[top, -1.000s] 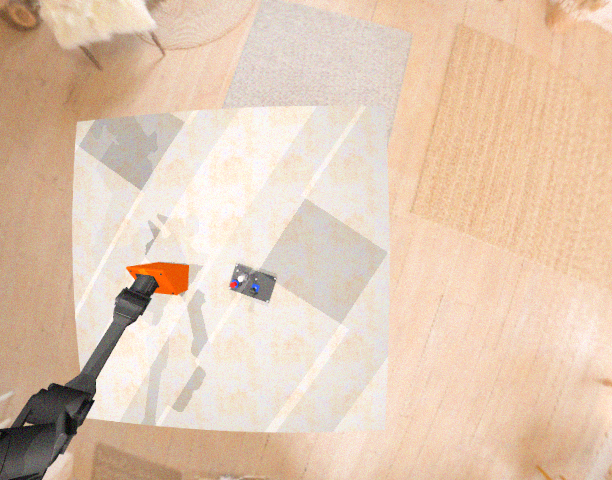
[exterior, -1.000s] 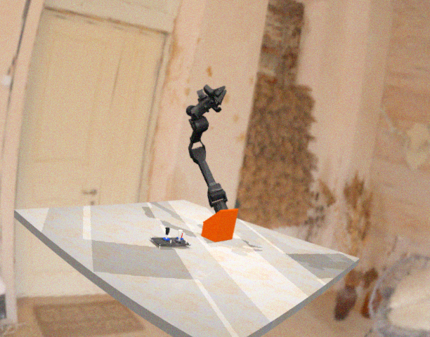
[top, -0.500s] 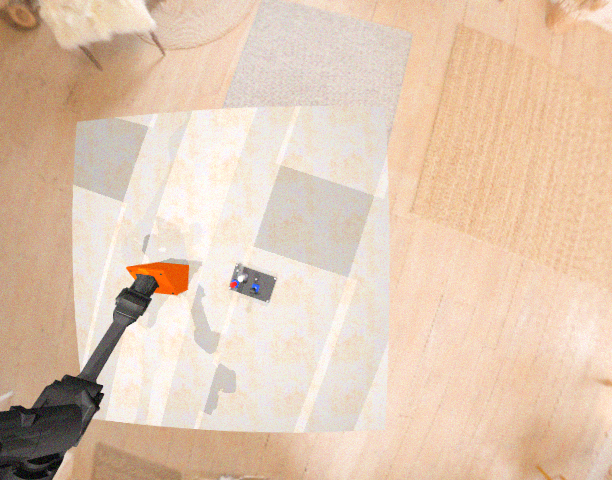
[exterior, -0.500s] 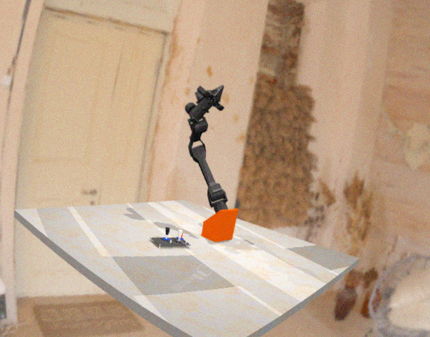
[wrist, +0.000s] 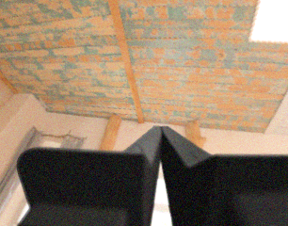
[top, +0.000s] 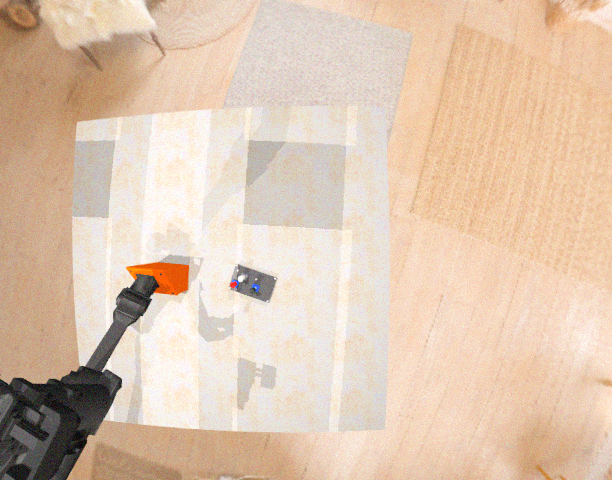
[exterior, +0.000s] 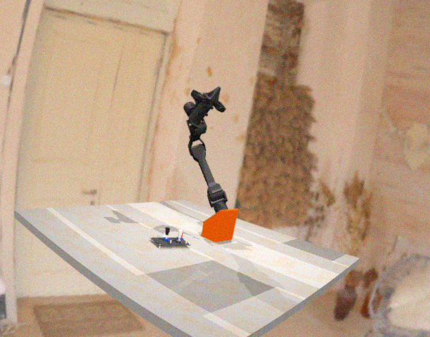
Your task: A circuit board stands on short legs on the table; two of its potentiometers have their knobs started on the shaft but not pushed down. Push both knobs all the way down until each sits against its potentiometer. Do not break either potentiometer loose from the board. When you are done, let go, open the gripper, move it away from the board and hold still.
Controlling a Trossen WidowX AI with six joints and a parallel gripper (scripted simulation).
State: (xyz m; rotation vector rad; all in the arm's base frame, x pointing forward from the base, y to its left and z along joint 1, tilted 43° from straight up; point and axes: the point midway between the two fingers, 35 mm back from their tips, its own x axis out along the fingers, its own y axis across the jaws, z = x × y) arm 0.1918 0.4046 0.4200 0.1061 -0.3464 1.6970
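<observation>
Now: gripper tip 670 mm above the white knob, 100 mm short of it and 10 mm to the right of it. The rest, counted from my gripper tip: black knob (670 mm below, 140 mm ahead, 20 mm to the right); blue potentiometer (680 mm below, 140 mm ahead, 20 mm to the right).
</observation>
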